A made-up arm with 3 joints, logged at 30 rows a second.
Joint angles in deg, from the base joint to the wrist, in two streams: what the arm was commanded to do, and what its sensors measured. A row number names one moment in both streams.
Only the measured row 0 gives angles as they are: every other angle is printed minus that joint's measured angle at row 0.
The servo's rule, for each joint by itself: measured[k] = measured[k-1] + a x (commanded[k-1-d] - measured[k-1]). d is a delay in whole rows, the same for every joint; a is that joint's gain. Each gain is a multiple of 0.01, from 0.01 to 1. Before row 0 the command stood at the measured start. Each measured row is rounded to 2 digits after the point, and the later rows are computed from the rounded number. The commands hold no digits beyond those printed.
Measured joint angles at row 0:
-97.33 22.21 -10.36
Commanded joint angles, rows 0 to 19:
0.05 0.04 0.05
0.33 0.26 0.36
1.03 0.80 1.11
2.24 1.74 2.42
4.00 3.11 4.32
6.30 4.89 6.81
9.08 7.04 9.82
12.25 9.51 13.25
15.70 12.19 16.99
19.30 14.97 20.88
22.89 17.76 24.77
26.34 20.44 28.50
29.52 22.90 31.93
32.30 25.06 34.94
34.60 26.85 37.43
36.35 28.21 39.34
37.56 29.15 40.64
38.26 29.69 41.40
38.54 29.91 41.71
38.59 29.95 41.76
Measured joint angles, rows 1 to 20:
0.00 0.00 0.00
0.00 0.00 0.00
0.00 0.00 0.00
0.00 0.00 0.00
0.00 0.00 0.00
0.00 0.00 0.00
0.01 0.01 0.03
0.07 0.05 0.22
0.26 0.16 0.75
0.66 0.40 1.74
1.33 0.81 3.26
2.32 1.42 5.35
3.67 2.26 7.99
5.39 3.35 11.09
7.45 4.68 14.57
9.82 6.22 18.29
12.43 7.95 22.11
15.21 9.82 25.88
18.07 11.78 29.45
20.92 13.77 32.69
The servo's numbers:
d 6
a 0.20 0.15 0.59

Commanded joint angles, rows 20 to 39:
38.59 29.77 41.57
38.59 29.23 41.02
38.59 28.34 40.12
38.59 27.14 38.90
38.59 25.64 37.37
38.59 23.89 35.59
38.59 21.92 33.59
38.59 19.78 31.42
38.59 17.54 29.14
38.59 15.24 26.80
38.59 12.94 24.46
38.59 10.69 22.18
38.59 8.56 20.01
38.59 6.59 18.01
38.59 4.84 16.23
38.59 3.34 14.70
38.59 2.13 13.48
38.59 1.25 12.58
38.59 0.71 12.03
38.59 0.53 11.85
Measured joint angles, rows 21 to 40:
23.66 15.73 35.49
26.20 17.60 37.76
28.47 19.33 39.46
30.43 20.88 40.60
32.05 22.23 41.25
33.36 23.39 41.55
34.41 24.35 41.56
35.25 25.08 41.24
35.92 25.57 40.58
36.45 25.81 39.59
36.88 25.78 38.28
37.22 25.50 36.69
37.49 24.96 34.86
37.71 24.18 32.83
37.89 23.18 30.65
38.03 21.99 28.38
38.14 20.63 26.07
38.23 19.14 23.77
38.30 17.55 21.55
38.36 15.91 19.46

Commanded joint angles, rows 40 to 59:
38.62 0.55 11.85
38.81 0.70 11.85
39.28 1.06 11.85
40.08 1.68 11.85
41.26 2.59 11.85
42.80 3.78 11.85
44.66 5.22 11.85
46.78 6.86 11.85
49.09 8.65 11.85
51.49 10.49 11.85
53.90 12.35 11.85
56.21 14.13 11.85
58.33 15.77 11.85
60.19 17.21 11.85
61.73 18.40 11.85
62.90 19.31 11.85
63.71 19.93 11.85
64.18 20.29 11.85
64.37 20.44 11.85
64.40 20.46 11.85
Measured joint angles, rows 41 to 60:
38.41 14.25 17.55
38.45 12.61 15.87
38.48 11.04 14.46
38.50 9.57 13.35
38.52 8.24 12.57
38.53 7.08 12.15
38.55 6.10 11.97
38.60 5.29 11.90
38.74 4.66 11.87
39.01 4.21 11.86
39.46 3.97 11.85
40.13 3.94 11.85
41.04 4.13 11.85
42.19 4.54 11.85
43.57 5.16 11.85
45.15 5.96 11.85
46.90 6.92 11.85
48.76 8.00 11.85
50.67 9.17 11.85
52.57 10.38 11.85

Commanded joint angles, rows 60 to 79:
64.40 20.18 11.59
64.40 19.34 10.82
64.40 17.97 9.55
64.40 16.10 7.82
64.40 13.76 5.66
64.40 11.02 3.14
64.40 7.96 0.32
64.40 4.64 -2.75
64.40 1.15 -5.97
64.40 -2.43 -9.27
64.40 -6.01 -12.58
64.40 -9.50 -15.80
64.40 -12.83 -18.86
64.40 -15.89 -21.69
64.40 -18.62 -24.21
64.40 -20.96 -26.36
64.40 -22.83 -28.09
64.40 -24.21 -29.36
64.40 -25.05 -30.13
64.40 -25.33 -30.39
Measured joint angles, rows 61 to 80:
54.40 11.58 11.85
56.10 12.74 11.85
57.62 13.82 11.85
58.93 14.79 11.85
60.02 15.64 11.85
60.90 16.36 11.85
61.60 16.93 11.70
62.16 17.29 11.18
62.61 17.39 10.22
62.97 17.20 8.80
63.26 16.68 6.95
63.49 15.83 4.70
63.67 14.65 2.12
63.82 13.15 -0.75
63.94 11.35 -3.83
64.03 9.28 -7.04
64.10 6.99 -10.31
64.16 4.52 -13.55
64.21 1.92 -16.68
64.25 -0.75 -19.64

